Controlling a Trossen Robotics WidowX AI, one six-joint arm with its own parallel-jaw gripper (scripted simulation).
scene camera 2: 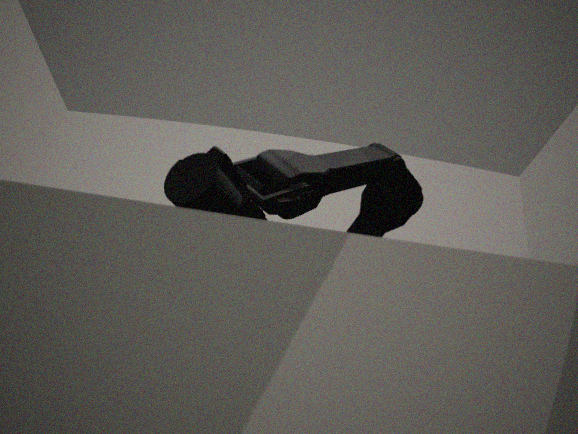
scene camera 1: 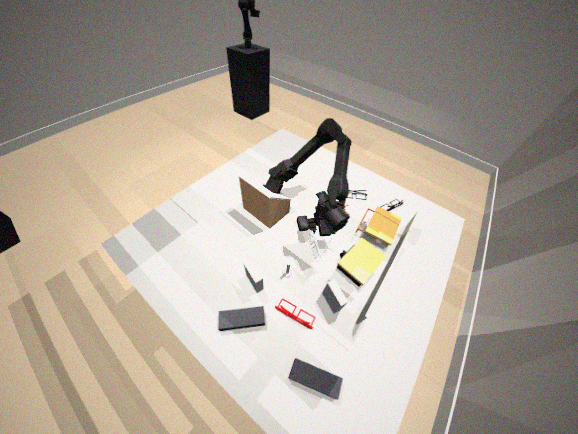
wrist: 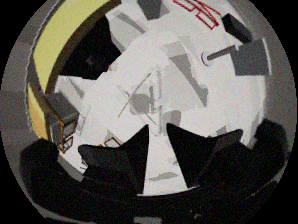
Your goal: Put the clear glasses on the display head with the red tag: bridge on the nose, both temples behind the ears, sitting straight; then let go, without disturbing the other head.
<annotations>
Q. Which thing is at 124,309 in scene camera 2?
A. A long pale panel.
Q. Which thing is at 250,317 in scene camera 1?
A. A dark flat panel.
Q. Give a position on a dark flat panel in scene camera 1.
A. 302,372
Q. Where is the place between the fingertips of my gripper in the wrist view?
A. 157,126
</annotations>
